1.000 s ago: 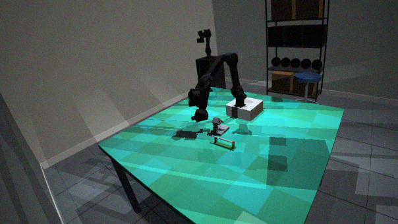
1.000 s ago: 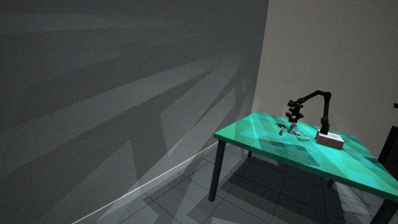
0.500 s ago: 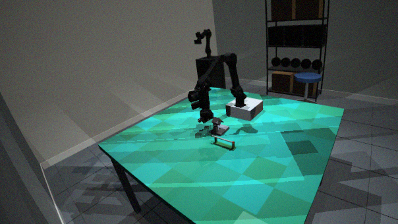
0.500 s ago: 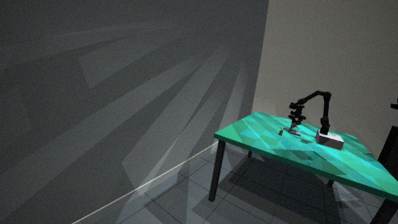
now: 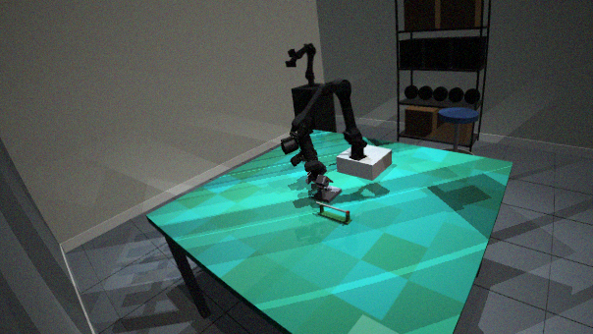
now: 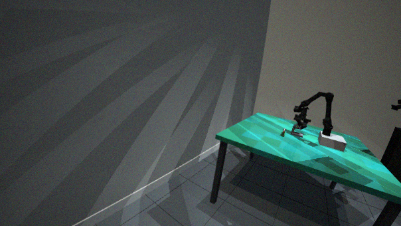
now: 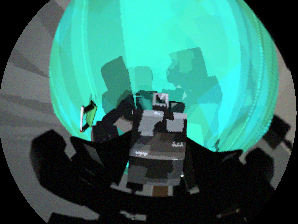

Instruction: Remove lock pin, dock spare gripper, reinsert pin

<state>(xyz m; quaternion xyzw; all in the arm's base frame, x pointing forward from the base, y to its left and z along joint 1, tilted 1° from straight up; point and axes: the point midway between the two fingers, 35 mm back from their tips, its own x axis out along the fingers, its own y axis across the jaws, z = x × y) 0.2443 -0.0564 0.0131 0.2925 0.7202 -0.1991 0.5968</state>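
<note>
Right now my gripper tip is 12 cm short of the olive mount, 21 cm to the right of it and 4 cm above it. From my gripper tip the other things lie so: spare gripper 1 cm to the right, 1 cm above; grey mount 3 cm ahead, 8 cm to the left, 1 cm below.
</note>
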